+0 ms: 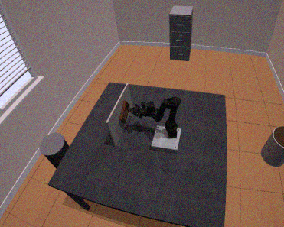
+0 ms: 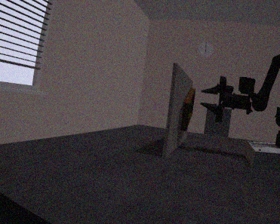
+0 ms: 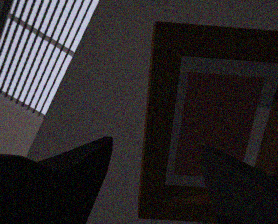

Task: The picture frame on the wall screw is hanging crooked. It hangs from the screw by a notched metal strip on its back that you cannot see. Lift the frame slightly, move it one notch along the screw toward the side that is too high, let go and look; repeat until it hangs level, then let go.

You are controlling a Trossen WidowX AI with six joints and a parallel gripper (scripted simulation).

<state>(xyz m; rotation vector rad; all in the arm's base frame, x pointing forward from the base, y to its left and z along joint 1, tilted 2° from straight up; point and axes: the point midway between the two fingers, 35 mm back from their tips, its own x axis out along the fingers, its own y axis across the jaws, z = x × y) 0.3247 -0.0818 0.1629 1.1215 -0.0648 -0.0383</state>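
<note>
The picture frame is 60 mm ahead of my gripper tip, 20 mm to the right of it and 50 mm below it. From my gripper tip the other things lie so: upright wall panel 70 mm ahead, 10 mm to the right, 60 mm below.
</note>
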